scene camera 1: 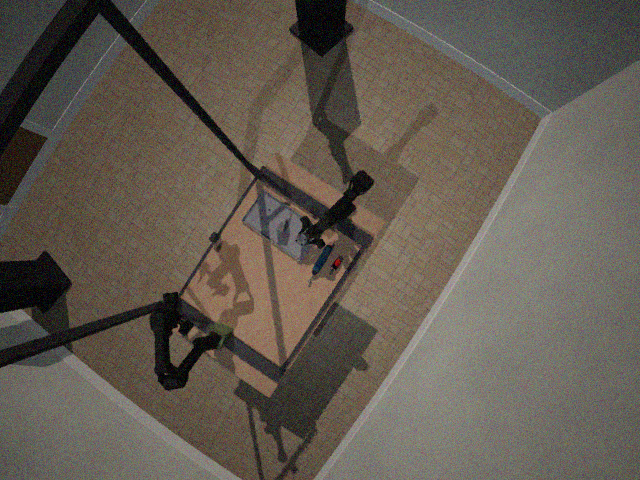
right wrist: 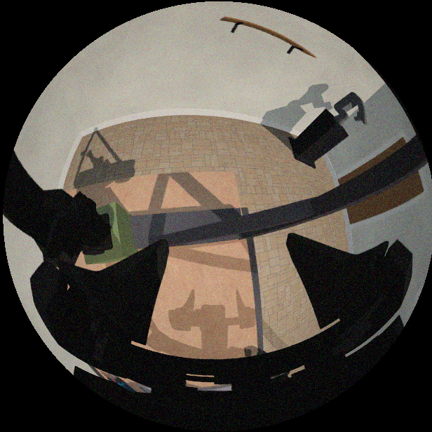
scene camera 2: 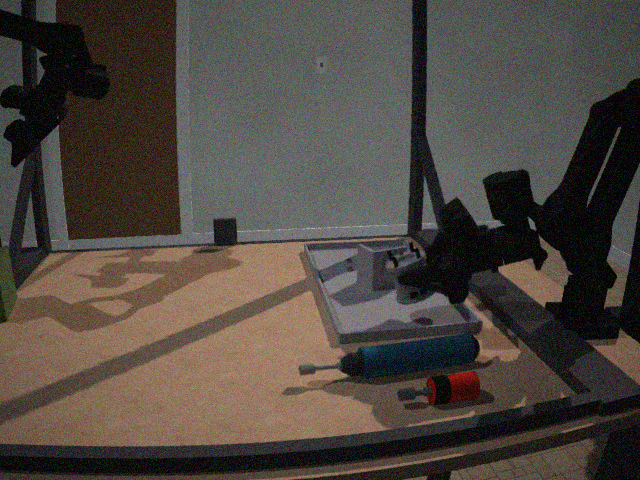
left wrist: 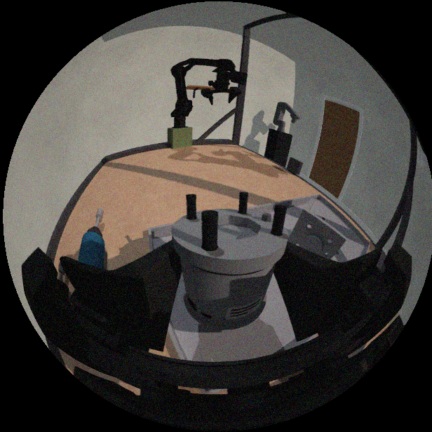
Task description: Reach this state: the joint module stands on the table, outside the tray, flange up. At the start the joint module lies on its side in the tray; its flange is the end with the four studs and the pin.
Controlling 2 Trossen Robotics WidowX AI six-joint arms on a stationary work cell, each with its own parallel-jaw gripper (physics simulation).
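Places are measured from the left arm's base along level axes (x ahead, y left, z up), in millimetres.
Pixels of known places: left gripper, fingertip midpoint: (scene camera 1: 300, 240) (scene camera 2: 400, 272); right gripper, fingertip midpoint: (scene camera 2: 22, 156); left arm's base, origin of the base link: (scene camera 2: 582, 313); right arm's base, origin of the base link: (scene camera 1: 214, 339).
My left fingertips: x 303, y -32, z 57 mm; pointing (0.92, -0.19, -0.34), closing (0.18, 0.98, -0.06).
Ahead of a thing's pixels: the offset from my left fingertips to its top centre. "*": to the spot under its first point.
The grey joint module {dz +44, dx -14, dy +3 mm} (scene camera 1: 302, 238) (scene camera 2: 412, 292) (left wrist: 230, 265) is held above the near end of the grey tray {dz -62, dx +21, dy -144 mm} (scene camera 1: 253, 214) (scene camera 2: 403, 333) (left wrist: 220, 346). My left gripper (scene camera 1: 306, 240) (scene camera 2: 415, 277) (left wrist: 226, 242) is shut on its body, one finger on each side. In the left wrist view the flange with its four black studs and pin faces mostly up; scene camera 2 shows some lean, its exact amount unclear. The shadow below shows a gap to the tray floor. My right gripper (scene camera 1: 183, 329) (scene camera 2: 16, 125) (left wrist: 220, 103) (right wrist: 229, 243) is open and empty, high at the far side.
A grey bracket block {dz -4, dx +17, dy -141 mm} (scene camera 1: 283, 229) (scene camera 2: 374, 266) (left wrist: 317, 236) stands in the tray beside the module. A blue tool {* dz -37, dx -13, dy +156 mm} (scene camera 1: 322, 259) (scene camera 2: 418, 356) (left wrist: 92, 247) and a red tool {dz -44, dx -32, dy +233 mm} (scene camera 1: 337, 262) (scene camera 2: 465, 386) lie before the tray. A green block {* dz -26, dx +652, dy +57 mm} (scene camera 2: 5, 284) (left wrist: 180, 137) (right wrist: 122, 232) is beneath the right arm.
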